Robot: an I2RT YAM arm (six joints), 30 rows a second.
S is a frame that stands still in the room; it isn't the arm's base.
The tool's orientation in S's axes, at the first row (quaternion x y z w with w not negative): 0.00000 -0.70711 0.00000 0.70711
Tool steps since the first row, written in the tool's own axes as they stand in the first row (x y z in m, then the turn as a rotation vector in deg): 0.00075 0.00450 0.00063 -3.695 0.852 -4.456; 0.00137 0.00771 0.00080 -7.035 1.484 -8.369; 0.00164 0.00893 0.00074 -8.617 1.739 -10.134; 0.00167 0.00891 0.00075 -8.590 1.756 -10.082; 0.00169 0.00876 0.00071 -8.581 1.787 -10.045; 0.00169 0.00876 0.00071 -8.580 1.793 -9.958; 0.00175 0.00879 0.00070 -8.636 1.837 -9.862; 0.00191 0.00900 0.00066 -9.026 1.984 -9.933; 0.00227 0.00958 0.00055 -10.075 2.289 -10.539; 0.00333 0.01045 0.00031 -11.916 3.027 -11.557; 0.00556 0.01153 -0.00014 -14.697 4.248 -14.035; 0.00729 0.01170 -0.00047 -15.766 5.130 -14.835
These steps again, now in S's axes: -0.00063 0.00450 0.00075 4.456 0.852 -3.695; -0.00080 0.00771 0.00137 8.369 1.484 -7.035; -0.00074 0.00893 0.00164 10.134 1.739 -8.617; -0.00075 0.00891 0.00167 10.082 1.756 -8.590; -0.00071 0.00876 0.00169 10.045 1.787 -8.581; -0.00071 0.00876 0.00169 9.958 1.793 -8.580; -0.00070 0.00879 0.00175 9.862 1.837 -8.636; -0.00066 0.00900 0.00191 9.933 1.984 -9.026; -0.00055 0.00958 0.00227 10.539 2.289 -10.075; -0.00031 0.01045 0.00333 11.557 3.027 -11.916; 0.00014 0.01153 0.00556 14.035 4.248 -14.697; 0.00047 0.01170 0.00729 14.835 5.130 -15.766
